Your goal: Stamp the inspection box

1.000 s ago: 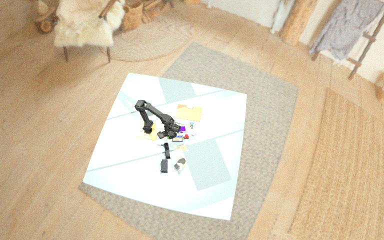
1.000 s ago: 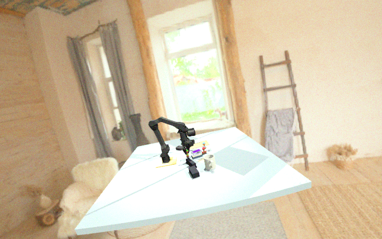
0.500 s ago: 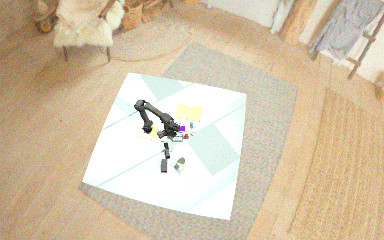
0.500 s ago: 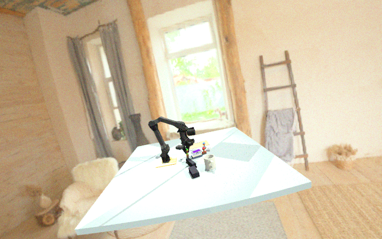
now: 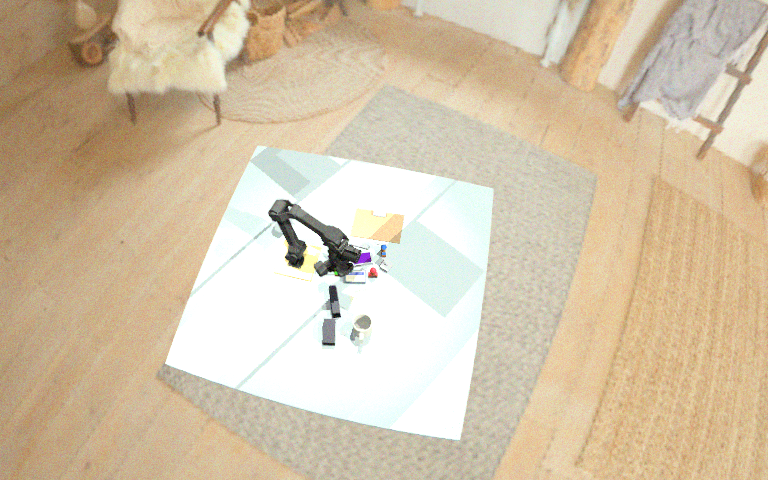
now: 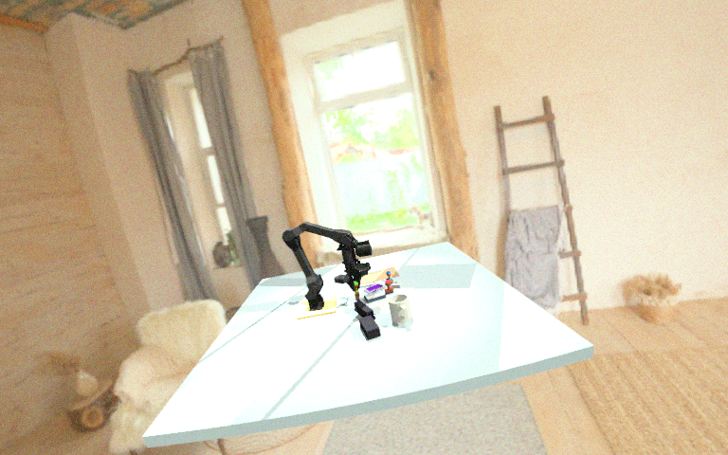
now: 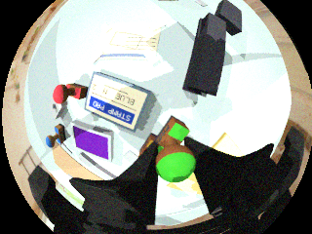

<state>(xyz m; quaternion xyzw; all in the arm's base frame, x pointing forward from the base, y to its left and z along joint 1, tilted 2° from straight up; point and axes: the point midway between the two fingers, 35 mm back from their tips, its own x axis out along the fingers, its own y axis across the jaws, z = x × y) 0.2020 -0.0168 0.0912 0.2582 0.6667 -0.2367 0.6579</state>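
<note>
Now: the purple ink pad 12 cm to the left of my gripper tip, 8 cm ahead of it and 6 cm below it. The rest, counted from my gripper tip: green-knobbed stamp right at my gripper tip; orange-knobbed stamp 5 cm to the left, 4 cm below, 1 cm behind; cream card 13 cm ahead, 7 cm below, 6 cm to the right.
</note>
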